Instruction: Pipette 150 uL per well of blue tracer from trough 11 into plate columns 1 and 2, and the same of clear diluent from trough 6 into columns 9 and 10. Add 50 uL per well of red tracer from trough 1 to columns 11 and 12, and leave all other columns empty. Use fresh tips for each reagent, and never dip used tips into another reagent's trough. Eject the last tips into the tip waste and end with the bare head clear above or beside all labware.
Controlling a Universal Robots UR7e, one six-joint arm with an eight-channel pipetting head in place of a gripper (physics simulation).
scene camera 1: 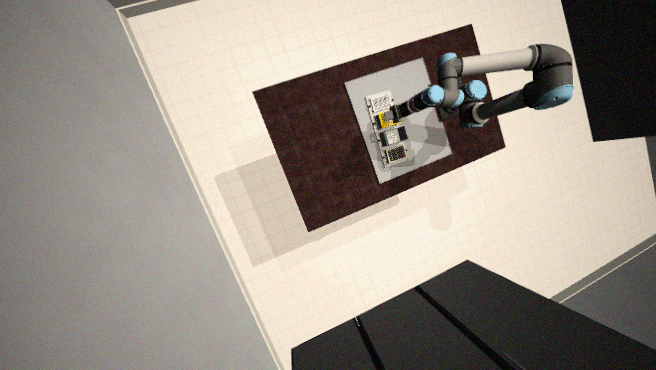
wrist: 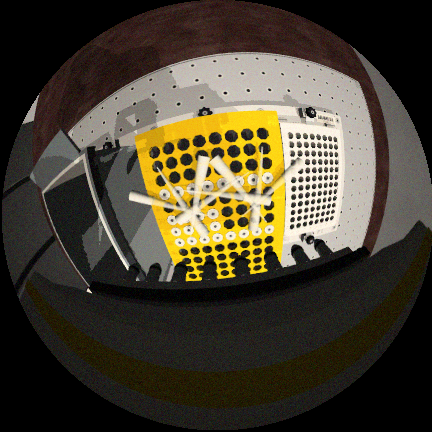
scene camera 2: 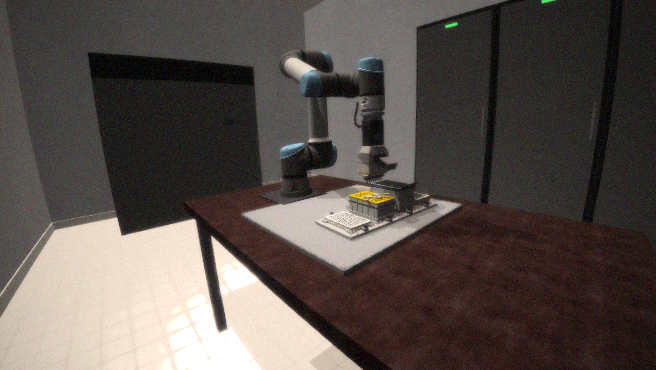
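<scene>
My pipetting head point(scene camera 1: 397, 112) point(scene camera 2: 372, 177) point(wrist: 225, 269) is raised above the labware. Its black channel ends show without tips in the wrist view. The yellow tip rack point(scene camera 2: 371, 196) point(wrist: 205, 130) stands below. Several loose white tips point(wrist: 200, 175) lie crisscrossed and tilted on its top, while other tips point(wrist: 244, 233) sit upright in its holes. A white labware piece with a grid of dark wells point(scene camera 1: 381, 102) point(scene camera 2: 346, 220) point(wrist: 314, 180) is beside the rack. A dark box point(scene camera 2: 406, 199) stands on the rack's other side. The reagent troughs and well contents cannot be made out.
A labware piece with a dark grid point(scene camera 1: 397, 153) stands at the far end of the row. The row stands on a grey perforated board point(scene camera 1: 360, 85) point(scene camera 2: 300, 225) point(wrist: 240, 62) on the dark red-brown table point(scene camera 1: 310, 150) point(scene camera 2: 475, 280). Cabinets point(scene camera 2: 455, 110) stand behind.
</scene>
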